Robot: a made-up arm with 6 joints. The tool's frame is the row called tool.
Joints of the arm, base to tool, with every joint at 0 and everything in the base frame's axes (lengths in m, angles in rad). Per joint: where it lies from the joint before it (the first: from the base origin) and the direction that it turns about. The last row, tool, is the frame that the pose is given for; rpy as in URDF.
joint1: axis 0 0 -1 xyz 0.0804 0.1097 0.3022
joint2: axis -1 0 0 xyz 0.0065 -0.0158 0.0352
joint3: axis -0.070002 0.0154 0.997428 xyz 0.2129 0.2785 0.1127
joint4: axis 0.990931 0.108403 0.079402 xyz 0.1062 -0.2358 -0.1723
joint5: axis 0 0 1 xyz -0.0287 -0.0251 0
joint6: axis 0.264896 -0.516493 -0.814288 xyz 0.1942 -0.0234 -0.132
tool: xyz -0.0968 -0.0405 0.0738 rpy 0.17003 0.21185 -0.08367
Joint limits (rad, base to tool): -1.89..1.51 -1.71..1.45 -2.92..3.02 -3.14..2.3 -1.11..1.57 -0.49..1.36
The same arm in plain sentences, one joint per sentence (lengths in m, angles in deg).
The arm has six revolute joints in a row. What follows holds with every joint at zero, and every direction is one of the base frame's.
Joint 1 is mounted 0.0804 m along +x and 0.1097 m along +y and 0.3022 m along +z from the base frame's origin and rotates about -z, from -108.29 to 86.52 deg.
Joint 2 is mounted 0.0065 m along +x and 0.0158 m along -y and 0.0352 m along +z from joint 1 and rotates about -x, from -97.98 to 83.08 deg.
Joint 3 is mounted 0.2129 m along +x and 0.2785 m along +y and 0.1127 m along +z from joint 2 and rotates about the direction (-0.070002, 0.0154, 0.997428), from -167.3 to 173.03 deg.
Joint 4 is mounted 0.1062 m along +x and 0.2358 m along -y and 0.1723 m along -z from joint 3 and rotates about the direction (0.990931, 0.108403, 0.079402), from -179.91 to 131.78 deg.
Joint 5 is mounted 0.0287 m along -x and 0.0251 m along -y from joint 4 and rotates about +z, from -63.6 to 89.95 deg.
Joint 6 is mounted 0.1942 m along +x and 0.0234 m along -y and 0.132 m along -z from joint 5 and rotates about the direction (0.264896, -0.516493, -0.814288), from -28.07 to 77.92 deg.
The tool frame, which is the frame that the pose is given for, is mounted 0.0968 m along -x and 0.0405 m along -y and 0.0738 m along +z from joint 6; its axes are the base frame's turned by roll 9.74, pitch 12.14 and yaw -4.79 deg (as in URDF: about the fixed x, then y, then z).

